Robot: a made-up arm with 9 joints. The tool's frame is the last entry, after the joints.
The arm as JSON. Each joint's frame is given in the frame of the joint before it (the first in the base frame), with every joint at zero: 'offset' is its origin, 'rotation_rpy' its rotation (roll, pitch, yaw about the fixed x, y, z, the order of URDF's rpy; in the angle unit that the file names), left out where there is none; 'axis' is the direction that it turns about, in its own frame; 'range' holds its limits. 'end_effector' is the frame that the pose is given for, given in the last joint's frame.
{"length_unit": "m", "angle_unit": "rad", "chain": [
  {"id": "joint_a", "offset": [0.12, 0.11, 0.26], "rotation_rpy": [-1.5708, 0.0, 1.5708], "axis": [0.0, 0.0, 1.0], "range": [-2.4, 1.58]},
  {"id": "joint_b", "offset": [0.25, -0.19, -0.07], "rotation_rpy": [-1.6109, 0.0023, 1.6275], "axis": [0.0, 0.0, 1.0], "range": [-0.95, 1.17]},
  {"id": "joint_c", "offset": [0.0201, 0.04, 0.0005], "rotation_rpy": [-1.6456, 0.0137, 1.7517], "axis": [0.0, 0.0, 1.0], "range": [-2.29, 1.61]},
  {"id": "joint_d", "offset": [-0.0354, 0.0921, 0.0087], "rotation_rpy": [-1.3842, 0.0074, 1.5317], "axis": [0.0, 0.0, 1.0], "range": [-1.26, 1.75]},
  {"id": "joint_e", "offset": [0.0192, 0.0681, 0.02], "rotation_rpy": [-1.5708, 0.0, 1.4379], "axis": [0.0, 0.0, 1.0], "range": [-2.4, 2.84]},
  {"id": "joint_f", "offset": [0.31, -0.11, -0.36], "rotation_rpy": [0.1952, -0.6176, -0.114], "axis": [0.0, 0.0, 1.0], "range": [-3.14, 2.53]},
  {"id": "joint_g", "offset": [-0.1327, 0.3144, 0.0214], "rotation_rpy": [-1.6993, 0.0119, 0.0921], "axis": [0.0, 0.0, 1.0], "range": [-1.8, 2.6]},
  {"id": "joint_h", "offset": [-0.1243, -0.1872, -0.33], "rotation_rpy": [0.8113, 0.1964, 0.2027], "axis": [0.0, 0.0, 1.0], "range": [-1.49, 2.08]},
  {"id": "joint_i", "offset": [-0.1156, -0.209, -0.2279], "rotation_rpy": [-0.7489, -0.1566, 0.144], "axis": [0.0, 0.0, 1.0], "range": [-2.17, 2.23]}
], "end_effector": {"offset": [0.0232, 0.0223, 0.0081], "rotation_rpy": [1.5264, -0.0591, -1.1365]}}
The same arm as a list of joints. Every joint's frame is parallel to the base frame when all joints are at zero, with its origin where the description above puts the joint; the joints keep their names.
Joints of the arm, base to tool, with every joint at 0 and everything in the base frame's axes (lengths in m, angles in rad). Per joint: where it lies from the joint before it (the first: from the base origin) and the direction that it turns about. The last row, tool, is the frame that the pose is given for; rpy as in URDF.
joint_a: origin 0.12 0.11 0.26 axis -1 0 0
joint_b: origin 0.07 0.25 0.19 axis 0.040099 -0.997586 0.056699
joint_c: origin 0.04 0 -0.02 axis -0.185505 0.122903 0.974927
joint_d: origin -0.04 0.09 -0.01 axis -1 0 0
joint_e: origin -0.02 0.01 -0.07 axis 0 -1 0
joint_f: origin -0.11 0.36 -0.31 axis -0.128095 -0.799771 0.586479
joint_g: origin 0.32 0.01 0.12 axis 1 0.0001 0
joint_h: origin -0.33 -0.08 0.21 axis 0.675404 -0.717204 0.171601
joint_i: origin -0.28 0.09 0.15 axis 0.997273 -0.059098 0.044199
tool: origin 0.01 0.01 -0.03 rpy -0.0001 0 -1.5708
Joint limits (rad, base to tool): -2.4..1.58 -0.95..1.17 -2.29..1.61 -1.26..1.75 -2.4..2.84 -3.14..2.53 -1.8..2.6 -1.49..2.08 -2.17..2.23

